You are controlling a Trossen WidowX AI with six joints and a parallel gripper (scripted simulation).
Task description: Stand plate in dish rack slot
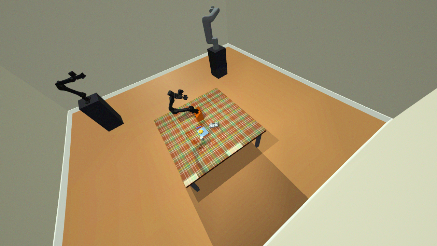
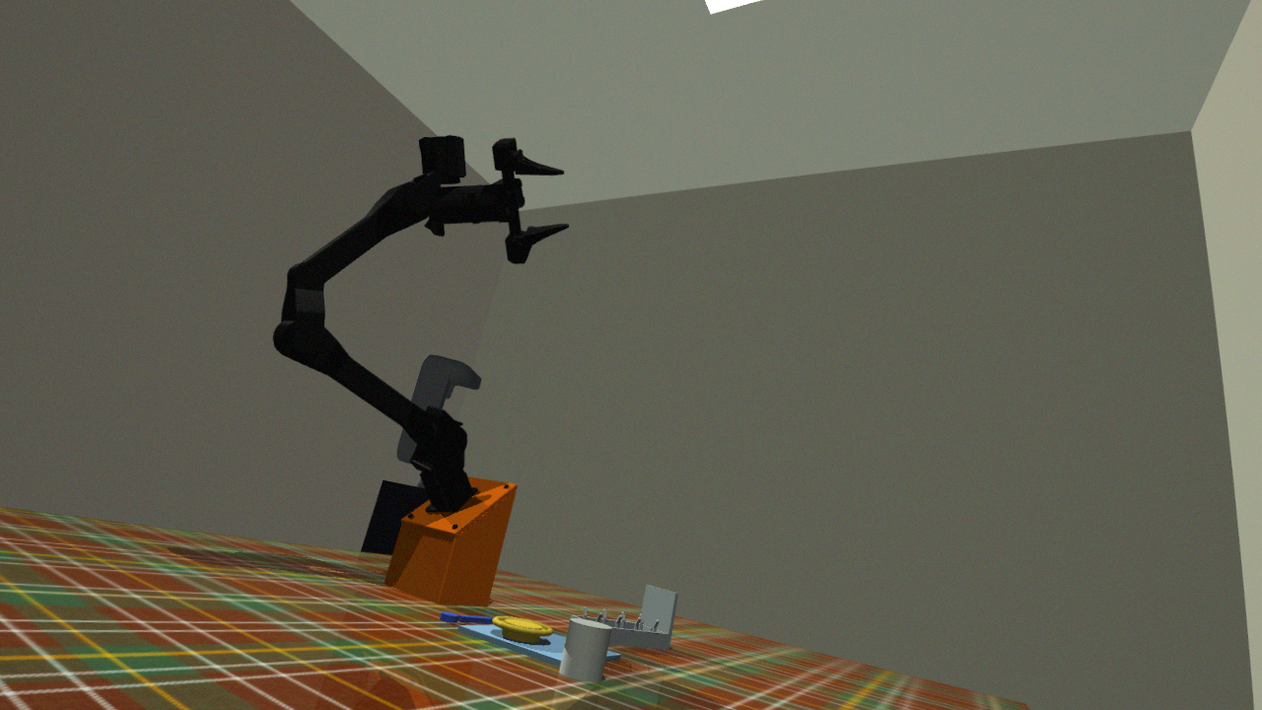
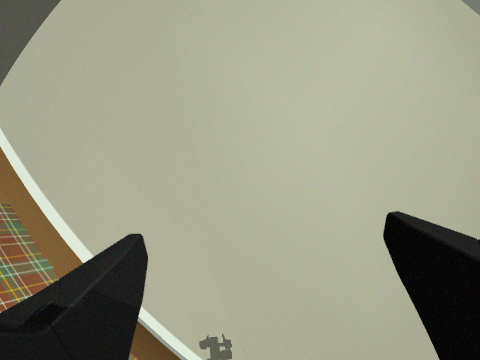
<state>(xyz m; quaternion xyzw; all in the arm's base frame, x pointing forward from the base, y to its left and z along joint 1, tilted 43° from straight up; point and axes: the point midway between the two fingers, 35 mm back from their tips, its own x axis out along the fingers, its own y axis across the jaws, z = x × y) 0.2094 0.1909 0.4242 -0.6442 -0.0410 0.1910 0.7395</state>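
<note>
Now: gripper tip 110 mm short of the yellow plate, 10 mm to the left of it and 610 mm above it. Round my gripper tip: white cup (220 mm ahead, 70 mm to the right, 600 mm below); blue spoon (10 mm ahead, 10 mm to the left, 620 mm below); light blue mat (120 mm ahead, 10 mm to the left, 620 mm below).
</note>
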